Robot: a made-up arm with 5 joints.
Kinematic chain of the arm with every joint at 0, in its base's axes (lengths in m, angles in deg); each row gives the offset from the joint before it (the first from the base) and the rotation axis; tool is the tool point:
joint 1: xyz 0 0 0.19 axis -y
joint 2: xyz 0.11 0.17 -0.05 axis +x
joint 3: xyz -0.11 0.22 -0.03 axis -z
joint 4: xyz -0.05 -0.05 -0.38 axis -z
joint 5: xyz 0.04 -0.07 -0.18 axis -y
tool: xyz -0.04 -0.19 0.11
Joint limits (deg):
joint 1: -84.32..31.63
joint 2: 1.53..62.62
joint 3: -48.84..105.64
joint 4: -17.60..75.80
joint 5: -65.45..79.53
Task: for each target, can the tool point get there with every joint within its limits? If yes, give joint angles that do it. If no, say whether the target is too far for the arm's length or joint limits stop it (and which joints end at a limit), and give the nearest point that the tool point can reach.
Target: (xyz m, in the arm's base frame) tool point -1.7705 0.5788 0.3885
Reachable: no: too far | nearest point -0.7286 0.4670 0.2717 | short by 1.054 m
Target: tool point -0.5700 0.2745 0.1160
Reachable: yes | joints -59.22 13.74 -21.77 67.83 10.10
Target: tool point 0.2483 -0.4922 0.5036
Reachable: no: joint limits stop it (at a limit: joint 1, joint 2, joint 3) | nearest point 0.3764 0.0886 -0.1984 | short by 0.920 m
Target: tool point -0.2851 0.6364 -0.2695
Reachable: yes | joints 4.25 19.54 81.08 7.61 33.78
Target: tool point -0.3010 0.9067 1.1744
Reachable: no: too far | nearest point -0.2151 0.8107 0.5112 | short by 0.676 m
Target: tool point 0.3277 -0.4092 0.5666
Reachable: no: joint limits stop it (at a limit: joint 1, joint 2, joint 3) | nearest point 0.4050 0.1080 -0.1797 | short by 0.911 m
